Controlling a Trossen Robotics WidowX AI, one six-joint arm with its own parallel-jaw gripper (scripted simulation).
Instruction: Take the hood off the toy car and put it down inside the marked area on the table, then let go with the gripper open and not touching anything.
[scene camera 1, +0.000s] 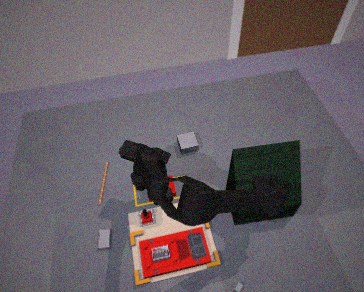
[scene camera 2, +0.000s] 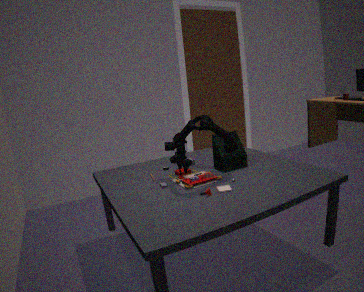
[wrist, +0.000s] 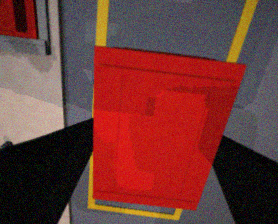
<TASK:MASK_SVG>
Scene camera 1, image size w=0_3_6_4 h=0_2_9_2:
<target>red toy car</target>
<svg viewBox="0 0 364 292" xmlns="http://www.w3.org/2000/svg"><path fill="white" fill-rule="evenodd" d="M203 228L200 227L140 241L139 249L143 278L156 277L212 262ZM168 245L170 258L154 262L151 249Z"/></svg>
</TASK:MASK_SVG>
